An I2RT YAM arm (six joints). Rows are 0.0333 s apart.
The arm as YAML. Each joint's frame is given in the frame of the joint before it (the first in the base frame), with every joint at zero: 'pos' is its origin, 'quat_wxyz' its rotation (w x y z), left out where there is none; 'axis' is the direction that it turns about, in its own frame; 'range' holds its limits. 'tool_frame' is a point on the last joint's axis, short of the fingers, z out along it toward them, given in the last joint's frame.
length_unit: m
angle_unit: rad
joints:
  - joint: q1
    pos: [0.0, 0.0, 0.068]
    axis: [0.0, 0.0, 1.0]
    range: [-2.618, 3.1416]
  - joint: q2
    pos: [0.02, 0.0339, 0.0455]
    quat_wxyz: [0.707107, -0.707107, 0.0, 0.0]
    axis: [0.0, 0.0, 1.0]
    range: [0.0, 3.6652]
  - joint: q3
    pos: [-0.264, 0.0, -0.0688]
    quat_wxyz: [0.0, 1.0, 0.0, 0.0]
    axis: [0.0, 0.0, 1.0]
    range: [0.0, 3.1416]
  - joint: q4
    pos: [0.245, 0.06, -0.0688]
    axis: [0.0, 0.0, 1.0]
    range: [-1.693, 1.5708]
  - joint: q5
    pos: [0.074, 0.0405, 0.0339]
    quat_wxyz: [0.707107, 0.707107, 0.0, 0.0]
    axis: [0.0, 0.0, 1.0]
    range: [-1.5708, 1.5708]
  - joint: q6
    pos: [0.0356, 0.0, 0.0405]
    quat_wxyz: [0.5, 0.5, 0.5, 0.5]
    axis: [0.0, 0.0, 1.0]
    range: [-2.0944, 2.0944]
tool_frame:
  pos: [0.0, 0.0, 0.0]
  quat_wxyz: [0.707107, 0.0, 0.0, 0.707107]
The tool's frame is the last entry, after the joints.
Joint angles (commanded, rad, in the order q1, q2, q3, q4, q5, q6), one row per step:
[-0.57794, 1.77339, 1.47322, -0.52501, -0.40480, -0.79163]
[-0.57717, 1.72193, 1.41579, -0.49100, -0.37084, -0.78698]
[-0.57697, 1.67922, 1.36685, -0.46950, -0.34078, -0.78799]
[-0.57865, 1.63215, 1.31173, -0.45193, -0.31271, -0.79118]
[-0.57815, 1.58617, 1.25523, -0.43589, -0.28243, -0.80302]
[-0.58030, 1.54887, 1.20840, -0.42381, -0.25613, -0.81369]
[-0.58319, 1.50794, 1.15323, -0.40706, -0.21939, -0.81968]
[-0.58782, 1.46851, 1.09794, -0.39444, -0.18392, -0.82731]
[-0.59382, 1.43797, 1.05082, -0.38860, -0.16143, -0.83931]
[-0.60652, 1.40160, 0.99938, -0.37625, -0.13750, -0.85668]
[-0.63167, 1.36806, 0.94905, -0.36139, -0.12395, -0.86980]
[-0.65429, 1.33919, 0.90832, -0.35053, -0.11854, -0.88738]
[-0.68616, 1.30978, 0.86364, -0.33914, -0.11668, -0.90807]
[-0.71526, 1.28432, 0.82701, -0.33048, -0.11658, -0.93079]
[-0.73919, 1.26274, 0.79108, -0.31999, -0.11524, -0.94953]
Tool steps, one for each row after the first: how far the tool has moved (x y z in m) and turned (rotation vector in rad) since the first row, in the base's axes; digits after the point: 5 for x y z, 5 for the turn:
[-0.00965, 0.00531, 0.00262, -0.03249, -0.01019, -0.02574]
[-0.01842, 0.00992, 0.00340, -0.05955, -0.01129, -0.04592]
[-0.02897, 0.01492, 0.00294, -0.08378, -0.00817, -0.06526]
[-0.03925, 0.02062, 0.00097, -0.11347, -0.00014, -0.07816]
[-0.04826, 0.02454, -0.00143, -0.13825, 0.00921, -0.09160]
[-0.05847, 0.02856, -0.00548, -0.16562, 0.02271, -0.11624]
[-0.06907, 0.03229, -0.01074, -0.19039, 0.04132, -0.14010]
[-0.07826, 0.03521, -0.01676, -0.20678, 0.06216, -0.15235]
[-0.08930, 0.03702, -0.02226, -0.23137, 0.07863, -0.16910]
[-0.10158, 0.03599, -0.02827, -0.24651, 0.09137, -0.19400]
[-0.11198, 0.03538, -0.03294, -0.26038, 0.10058, -0.20770]
[-0.12419, 0.03357, -0.03892, -0.27217, 0.11277, -0.22549]
[-0.13476, 0.03211, -0.04368, -0.28493, 0.12335, -0.23798]
[-0.14383, 0.03161, -0.04918, -0.29489, 0.13444, -0.24868]

